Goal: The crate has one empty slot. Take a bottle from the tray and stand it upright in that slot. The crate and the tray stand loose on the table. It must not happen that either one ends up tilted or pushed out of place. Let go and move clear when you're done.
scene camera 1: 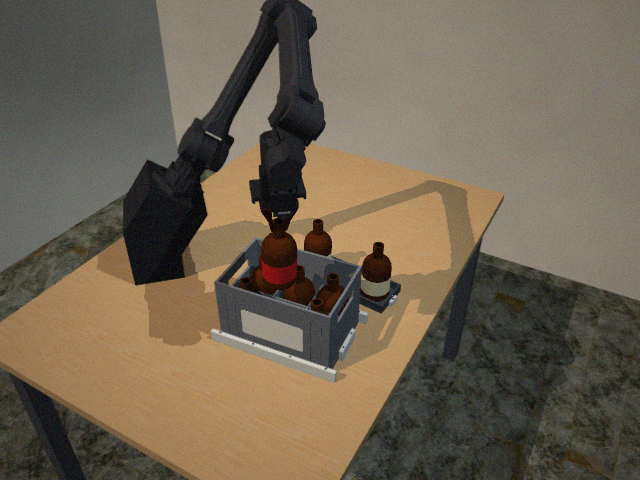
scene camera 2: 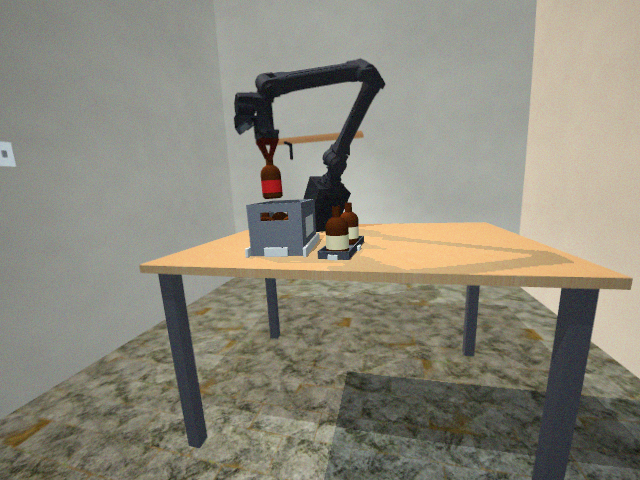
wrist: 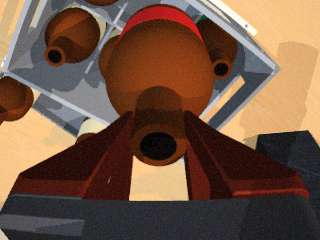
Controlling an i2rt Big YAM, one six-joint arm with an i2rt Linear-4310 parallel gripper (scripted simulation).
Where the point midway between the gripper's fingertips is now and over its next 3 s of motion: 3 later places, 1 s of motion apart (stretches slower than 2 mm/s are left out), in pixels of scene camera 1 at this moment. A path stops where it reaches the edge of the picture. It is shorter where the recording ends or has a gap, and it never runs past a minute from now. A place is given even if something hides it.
My gripper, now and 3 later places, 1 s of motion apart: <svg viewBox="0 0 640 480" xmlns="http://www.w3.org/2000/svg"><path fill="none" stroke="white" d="M278 229L279 233L279 243L277 247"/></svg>
